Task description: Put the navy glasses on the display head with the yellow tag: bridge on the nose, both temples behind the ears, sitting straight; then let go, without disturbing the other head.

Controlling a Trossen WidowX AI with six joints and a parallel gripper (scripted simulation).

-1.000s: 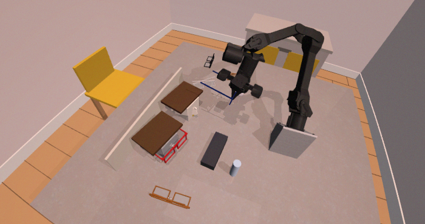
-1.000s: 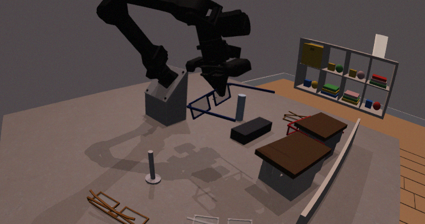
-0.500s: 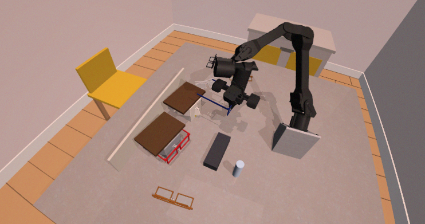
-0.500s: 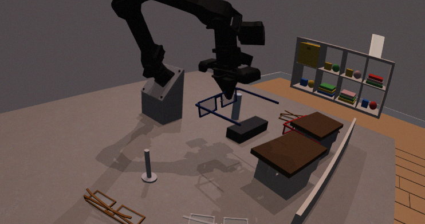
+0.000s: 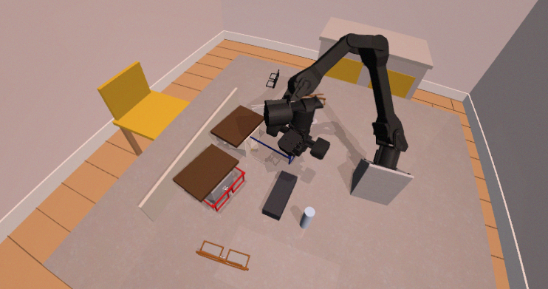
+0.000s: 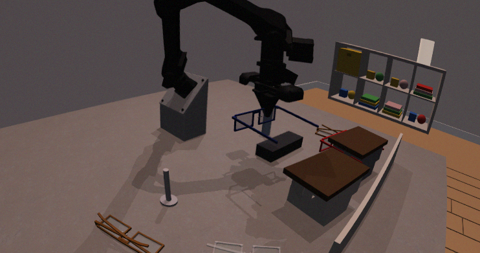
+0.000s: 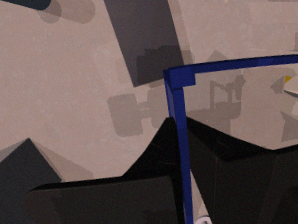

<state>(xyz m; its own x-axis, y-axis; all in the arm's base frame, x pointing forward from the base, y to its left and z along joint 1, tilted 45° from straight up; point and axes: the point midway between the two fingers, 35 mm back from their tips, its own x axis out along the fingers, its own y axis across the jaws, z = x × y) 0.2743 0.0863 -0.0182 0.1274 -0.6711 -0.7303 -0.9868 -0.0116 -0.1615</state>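
Now: gripper tip 11 cm above the dark box and 9 cm to the right of it. Round my gripper tip: long beige board 34 cm ahead, 8 cm below, 6 cm to the left.
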